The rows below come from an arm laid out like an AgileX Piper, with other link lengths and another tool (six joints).
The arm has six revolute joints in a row. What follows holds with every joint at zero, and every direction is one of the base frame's.
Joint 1 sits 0.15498 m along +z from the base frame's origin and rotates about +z.
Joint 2 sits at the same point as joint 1 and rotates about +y.
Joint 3 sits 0.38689 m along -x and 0.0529 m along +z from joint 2 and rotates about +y.
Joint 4 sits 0.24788 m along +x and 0.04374 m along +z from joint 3 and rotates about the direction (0.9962, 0, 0.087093).
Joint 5 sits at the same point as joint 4 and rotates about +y.
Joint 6 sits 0.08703 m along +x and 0.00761 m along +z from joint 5 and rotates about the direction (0.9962, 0, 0.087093).
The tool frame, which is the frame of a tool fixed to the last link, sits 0.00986 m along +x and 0.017 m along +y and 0.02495 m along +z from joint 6; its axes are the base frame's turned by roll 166.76, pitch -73.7 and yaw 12.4 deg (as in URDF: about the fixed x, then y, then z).
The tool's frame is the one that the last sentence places.
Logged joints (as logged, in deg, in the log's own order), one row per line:
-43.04, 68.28, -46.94, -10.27, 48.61, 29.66
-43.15, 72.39, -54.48, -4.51, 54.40, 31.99
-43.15, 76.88, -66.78, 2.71, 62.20, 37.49
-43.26, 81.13, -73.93, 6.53, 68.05, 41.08
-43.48, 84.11, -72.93, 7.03, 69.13, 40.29
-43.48, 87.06, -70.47, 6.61, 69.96, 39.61
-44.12, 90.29, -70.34, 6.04, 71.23, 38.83
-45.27, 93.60, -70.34, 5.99, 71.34, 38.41
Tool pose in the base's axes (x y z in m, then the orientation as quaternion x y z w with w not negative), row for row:
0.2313, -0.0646, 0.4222, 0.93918, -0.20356, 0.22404, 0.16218
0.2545, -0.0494, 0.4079, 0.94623, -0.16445, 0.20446, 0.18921
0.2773, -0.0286, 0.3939, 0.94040, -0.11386, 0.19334, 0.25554
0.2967, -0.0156, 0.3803, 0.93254, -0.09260, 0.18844, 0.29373
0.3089, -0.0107, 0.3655, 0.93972, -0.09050, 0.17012, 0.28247
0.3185, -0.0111, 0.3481, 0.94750, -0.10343, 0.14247, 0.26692
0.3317, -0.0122, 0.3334, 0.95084, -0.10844, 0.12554, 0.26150
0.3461, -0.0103, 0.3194, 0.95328, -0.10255, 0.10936, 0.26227
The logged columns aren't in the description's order. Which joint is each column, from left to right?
Columns, left to right: joint 3, joint 2, joint 4, joint 1, joint 6, joint 5.
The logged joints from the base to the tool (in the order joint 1, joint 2, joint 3, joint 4, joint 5, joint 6), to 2 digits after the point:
-10.27, 68.28, -43.04, -46.94, 29.66, 48.61
-4.51, 72.39, -43.15, -54.48, 31.99, 54.40
2.71, 76.88, -43.15, -66.78, 37.49, 62.20
6.53, 81.13, -43.26, -73.93, 41.08, 68.05
7.03, 84.11, -43.48, -72.93, 40.29, 69.13
6.61, 87.06, -43.48, -70.47, 39.61, 69.96
6.04, 90.29, -44.12, -70.34, 38.83, 71.23
5.99, 93.60, -45.27, -70.34, 38.41, 71.34

